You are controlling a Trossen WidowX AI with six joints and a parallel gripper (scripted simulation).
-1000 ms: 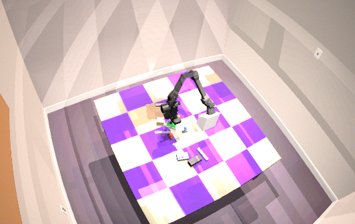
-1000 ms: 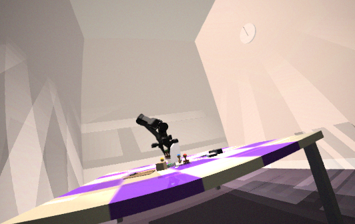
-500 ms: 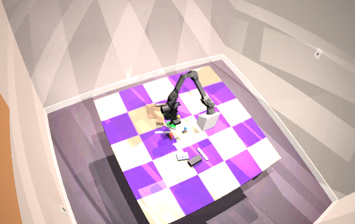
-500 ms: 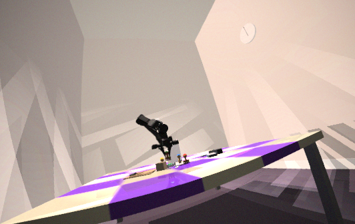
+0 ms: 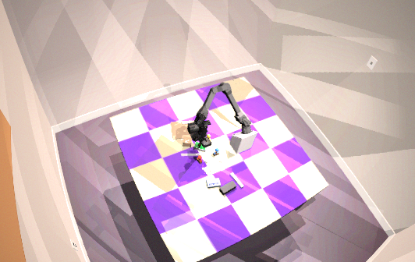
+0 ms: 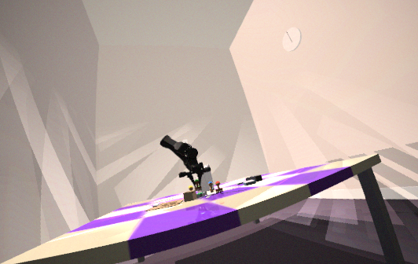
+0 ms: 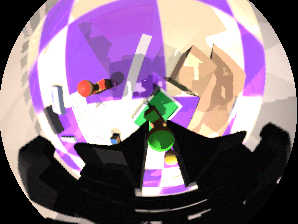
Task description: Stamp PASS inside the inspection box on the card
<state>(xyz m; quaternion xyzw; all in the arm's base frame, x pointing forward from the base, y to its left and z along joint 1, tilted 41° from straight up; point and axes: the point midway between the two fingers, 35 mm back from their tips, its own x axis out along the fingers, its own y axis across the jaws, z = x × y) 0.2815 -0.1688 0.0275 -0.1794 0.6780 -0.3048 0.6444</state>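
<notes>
Now: the green ink pad 5 cm below my gripper tip. From my gripper tip the other things lie so: yellow-knobbed stamp: 8 cm behind, 4 cm below, 2 cm to the right; then white card: 20 cm to the left, 6 cm below, 4 cm ahead; then brown block: 7 cm to the right, 6 cm ahead, 3 cm below.
</notes>
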